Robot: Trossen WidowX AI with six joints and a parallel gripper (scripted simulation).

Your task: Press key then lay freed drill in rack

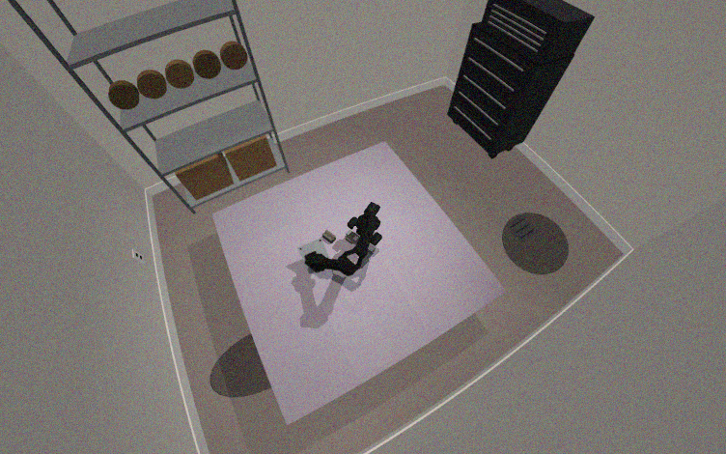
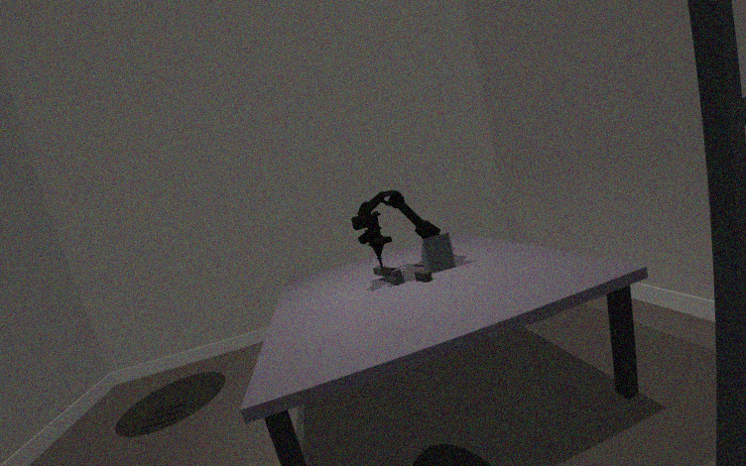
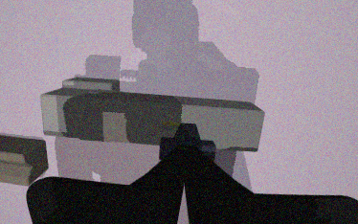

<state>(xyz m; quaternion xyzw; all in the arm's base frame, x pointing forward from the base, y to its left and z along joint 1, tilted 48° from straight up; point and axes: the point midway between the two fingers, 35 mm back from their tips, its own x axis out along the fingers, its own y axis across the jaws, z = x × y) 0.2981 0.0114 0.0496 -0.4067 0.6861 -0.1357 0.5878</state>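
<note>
Right now the drill is 3 cm behind my gripper tip, 5 cm to the left of it and 8 cm below it. The rest, counted from my gripper tip: olive-grey block 15 cm behind, 15 cm to the left, 10 cm below; drill sleeve 2 cm behind, 3 cm to the left, 8 cm below.
</note>
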